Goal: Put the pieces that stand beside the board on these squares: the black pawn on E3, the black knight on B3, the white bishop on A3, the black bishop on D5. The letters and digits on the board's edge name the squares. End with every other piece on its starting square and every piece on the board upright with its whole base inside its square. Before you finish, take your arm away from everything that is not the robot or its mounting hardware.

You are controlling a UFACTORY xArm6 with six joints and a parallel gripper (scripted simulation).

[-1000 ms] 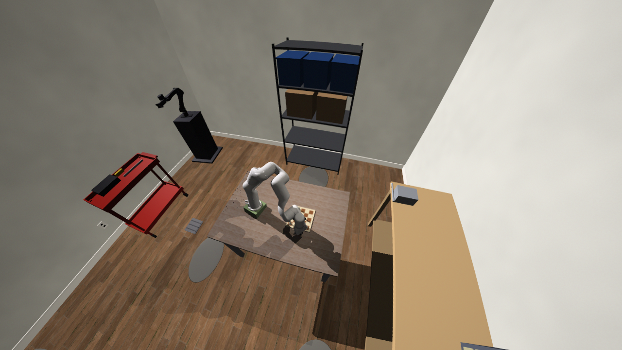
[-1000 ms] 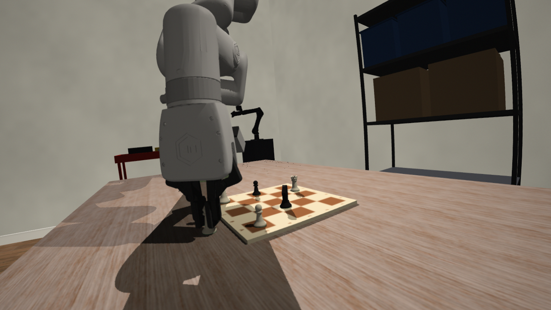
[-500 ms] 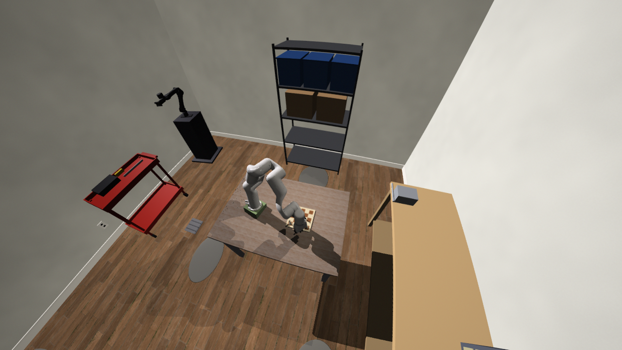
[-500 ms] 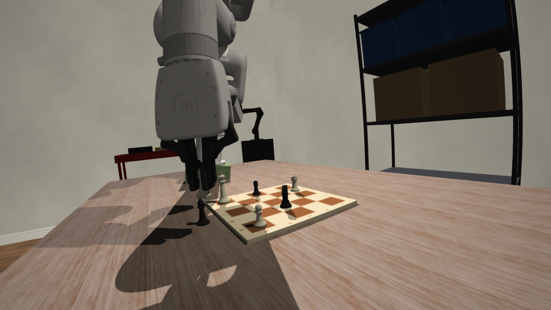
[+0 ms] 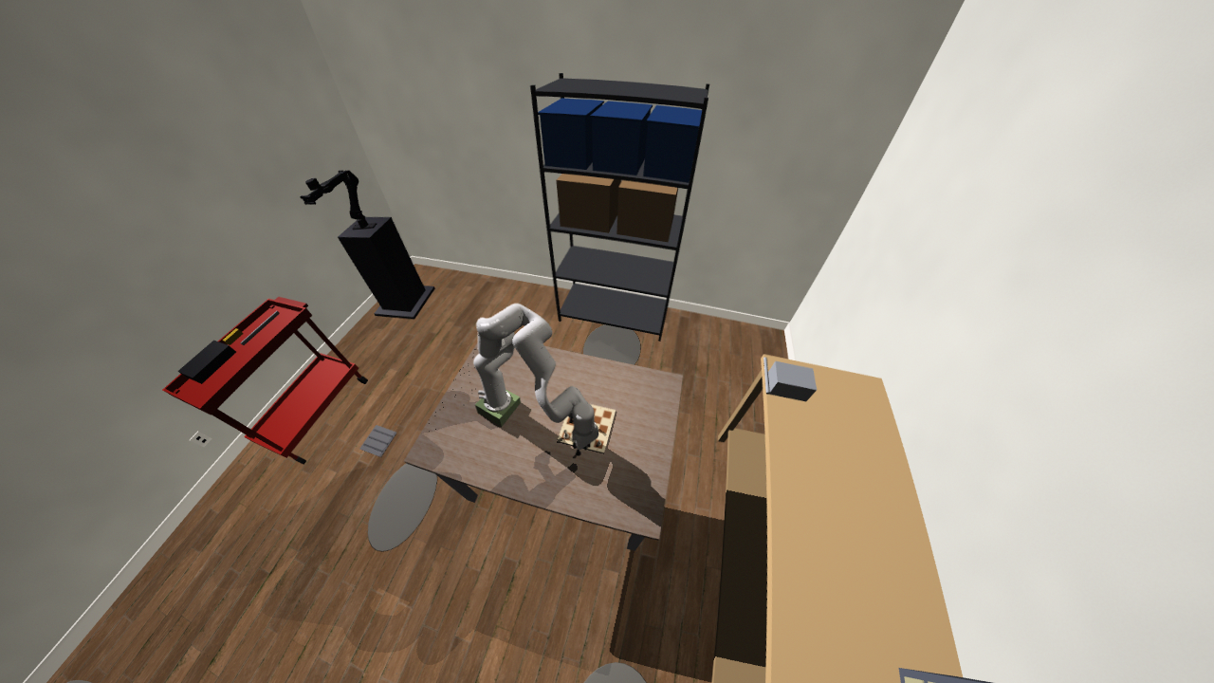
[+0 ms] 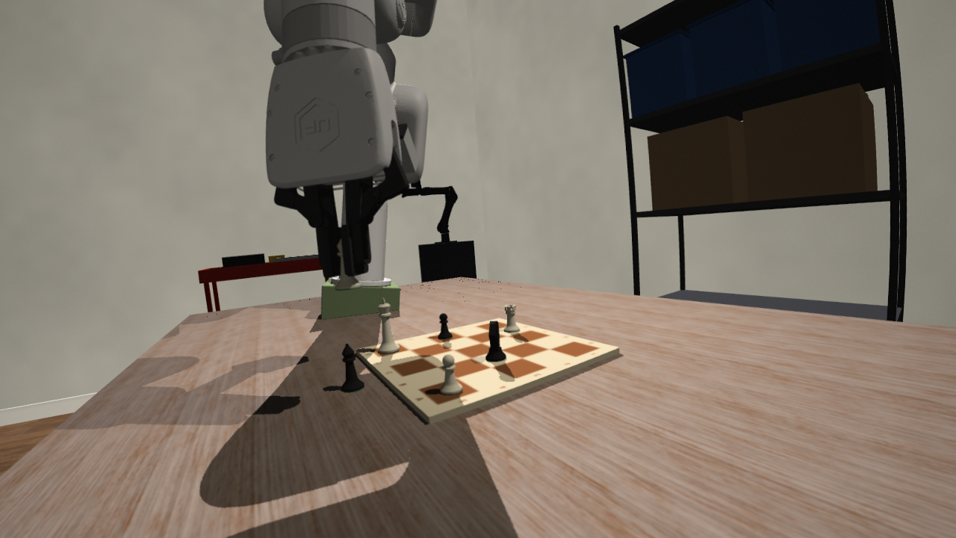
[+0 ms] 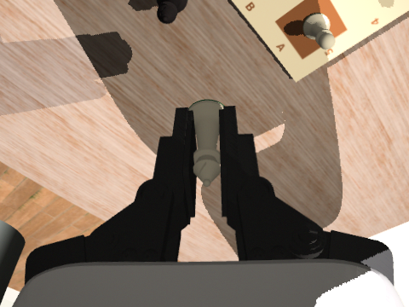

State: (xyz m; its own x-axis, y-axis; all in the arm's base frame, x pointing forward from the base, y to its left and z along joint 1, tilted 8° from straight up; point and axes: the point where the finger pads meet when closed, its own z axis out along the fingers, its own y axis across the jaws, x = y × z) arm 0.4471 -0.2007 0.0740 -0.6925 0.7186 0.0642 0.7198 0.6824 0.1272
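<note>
My gripper is now 20 mm short of the tall black piece, 140 mm to the right of it and 110 mm above it. The rest, counted from my hand: black knight (40 mm behind, 110 mm below); white pawn (50 mm ahead, 60 mm to the left, 110 mm below); white rook (10 mm below).
</note>
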